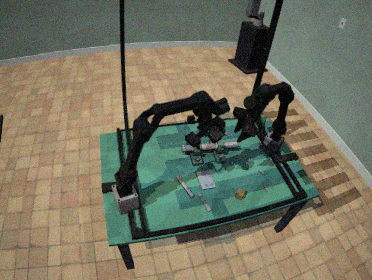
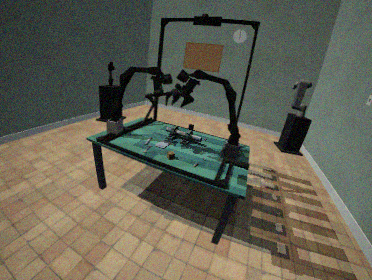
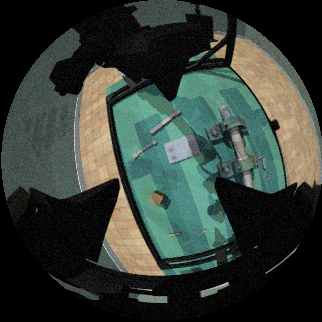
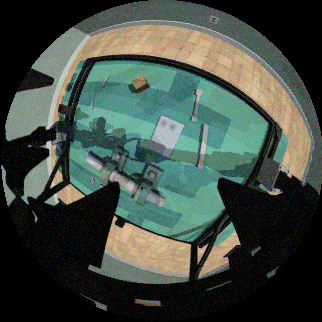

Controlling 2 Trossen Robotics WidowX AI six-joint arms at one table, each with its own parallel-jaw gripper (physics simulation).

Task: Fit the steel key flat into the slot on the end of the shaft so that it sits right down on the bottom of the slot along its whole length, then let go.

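Where they show: left gripper, fingertip midpoint: (image 1: 236,137) (image 2: 176,105) (image 3: 168,183) (image 4: 46,122); right gripper, fingertip midpoint: (image 1: 206,143) (image 2: 160,106) (image 3: 152,88) (image 4: 170,185); left arm's base, origin of the base link: (image 1: 275,137) (image 2: 232,143) (image 4: 53,133); right arm's base, origin of the base link: (image 1: 124,190) (image 2: 114,120) (image 4: 280,179).
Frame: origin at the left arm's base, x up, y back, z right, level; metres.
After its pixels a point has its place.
The pale steel shaft (image 1: 227,145) {x -0.046, y -0.266, z 0.182 m} (image 3: 239,145) {x -0.040, y -0.357, z 0.252 m} (image 4: 122,179) {x -0.045, y -0.359, z 0.243 m} lies in two grey-green clamp blocks near the table's back edge. Its slot cannot be made out. Small steel pieces lie loose on the table: one piece (image 3: 175,234) {x -0.099, y -0.293, z -0.150 m} (image 4: 105,81) {x -0.103, y -0.302, z -0.149 m} and another (image 3: 202,232) {x -0.099, y -0.219, z -0.068 m} (image 4: 92,104) {x -0.104, y -0.225, z -0.065 m} at the side near the left arm, and a piece (image 3: 263,162) {x -0.098, y -0.203, z 0.313 m} beyond the shaft. I cannot tell which is the key. My left gripper (image 3: 168,183) {x 0.220, y -0.445, z 0.060 m} is open and empty, raised above the table near the shaft's right end. My right gripper (image 4: 170,185) {x 0.186, y -0.556, z 0.140 m} is open and empty, raised above the shaft's left part.
A white plate (image 1: 206,180) {x -0.102, y -0.516, z 0.114 m} (image 3: 179,150) {x -0.102, y -0.512, z 0.109 m} (image 4: 167,136) {x -0.102, y -0.521, z 0.123 m}, a long bar (image 3: 165,122) {x -0.100, y -0.626, z 0.161 m} (image 4: 202,146) {x -0.098, y -0.631, z 0.163 m}, a bar with widened ends (image 3: 145,149) {x -0.104, y -0.621, z 0.031 m} (image 4: 196,105) {x -0.103, y -0.626, z 0.029 m} and a wooden block (image 1: 241,193) {x -0.068, y -0.463, z -0.083 m} (image 2: 171,155) {x -0.078, y -0.455, z -0.095 m} (image 3: 158,198) {x -0.068, y -0.450, z -0.066 m} lie in front of the shaft. The two grippers are close together.
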